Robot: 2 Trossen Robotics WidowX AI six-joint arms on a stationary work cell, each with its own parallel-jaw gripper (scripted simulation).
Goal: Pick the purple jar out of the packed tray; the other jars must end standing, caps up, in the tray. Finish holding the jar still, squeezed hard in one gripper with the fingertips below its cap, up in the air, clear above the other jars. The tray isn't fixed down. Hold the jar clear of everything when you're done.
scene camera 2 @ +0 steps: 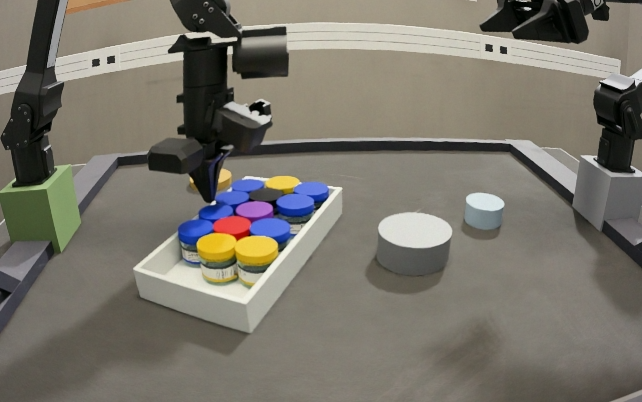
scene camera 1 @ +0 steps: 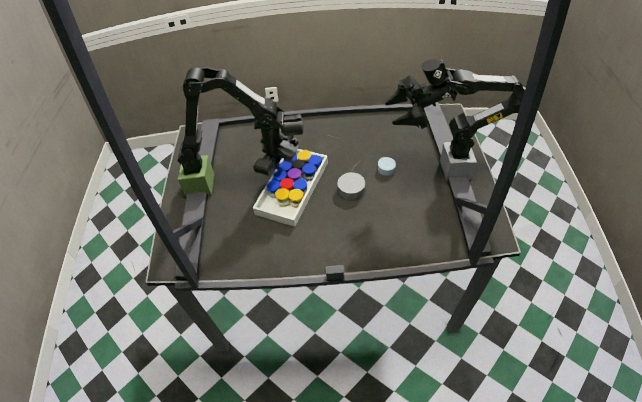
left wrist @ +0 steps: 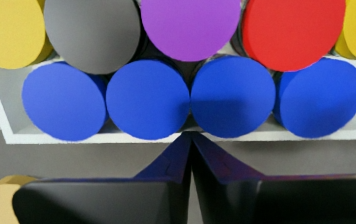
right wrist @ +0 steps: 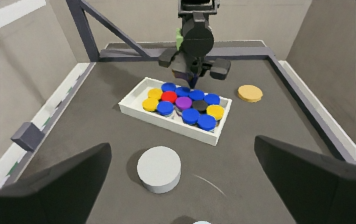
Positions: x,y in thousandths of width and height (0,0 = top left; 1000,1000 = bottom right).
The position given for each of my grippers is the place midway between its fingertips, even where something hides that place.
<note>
In view: my left gripper (scene camera 2: 326,504), my right gripper (scene camera 2: 773,78), a light blue cylinder (scene camera 2: 755,526) and a grey cylinder (scene camera 2: 638,606).
The grey cylinder is seen too in the right wrist view (right wrist: 448,752). My left gripper is seen too in scene camera 1 (scene camera 1: 431,422), in the left wrist view (left wrist: 535,618) and in the right wrist view (right wrist: 541,395). My right gripper shows as well in scene camera 1 (scene camera 1: 605,282) and in the right wrist view (right wrist: 515,650). The left wrist view does not show the light blue cylinder: it is out of frame. The left wrist view misses the grey cylinder: it is out of frame.
</note>
